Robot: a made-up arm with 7 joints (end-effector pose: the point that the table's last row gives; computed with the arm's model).
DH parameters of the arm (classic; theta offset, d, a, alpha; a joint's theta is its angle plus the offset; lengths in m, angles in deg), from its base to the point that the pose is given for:
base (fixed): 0 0 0 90
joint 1: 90 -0.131 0 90
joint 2: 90 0 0 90
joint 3: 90 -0.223 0 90
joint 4: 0 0 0 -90
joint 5: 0 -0.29 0 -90
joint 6: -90 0 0 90
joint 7: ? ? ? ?
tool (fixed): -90 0 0 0
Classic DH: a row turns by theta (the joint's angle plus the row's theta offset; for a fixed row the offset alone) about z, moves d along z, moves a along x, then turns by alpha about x.
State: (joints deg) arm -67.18 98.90 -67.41 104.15 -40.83 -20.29 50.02
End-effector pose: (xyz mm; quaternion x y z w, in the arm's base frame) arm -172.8 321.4 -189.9 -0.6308 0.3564 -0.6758 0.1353
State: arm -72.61 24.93 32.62 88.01 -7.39 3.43 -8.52
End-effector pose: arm -65.9 370.9 -276.4 0.3898 -0.1533 -0.1966 0.8865
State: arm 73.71 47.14 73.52 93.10 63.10 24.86 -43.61
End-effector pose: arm -37.0 471.8 96.4 0.1817 0.7380 -0.6360 0.1336
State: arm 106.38 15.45 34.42 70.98 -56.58 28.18 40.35
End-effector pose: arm 190.2 365.0 291.6 0.2554 -0.8509 0.1098 0.4457
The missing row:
joint 7: 90 0 0 90
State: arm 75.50 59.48 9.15 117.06 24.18 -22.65 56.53
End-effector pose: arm 74.4 230.3 244.1 -0.3702 0.7014 0.5950 0.1304
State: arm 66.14 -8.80 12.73 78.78 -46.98 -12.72 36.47
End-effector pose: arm 373.5 150.2 138.2 0.2267 -0.8589 -0.3344 0.3146
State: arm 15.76 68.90 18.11 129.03 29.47 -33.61 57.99
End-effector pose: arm 192.3 193.9 107.0 0.0838 -0.6178 -0.7811 0.0357
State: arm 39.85 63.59 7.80 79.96 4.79 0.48 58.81
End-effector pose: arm 272.9 393.2 114.5 0.2225 -0.6188 -0.4720 0.5873
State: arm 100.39 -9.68 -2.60 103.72 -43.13 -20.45 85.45
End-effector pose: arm 96.7 92.5 303.8 -0.4574 0.6563 0.5953 0.0754
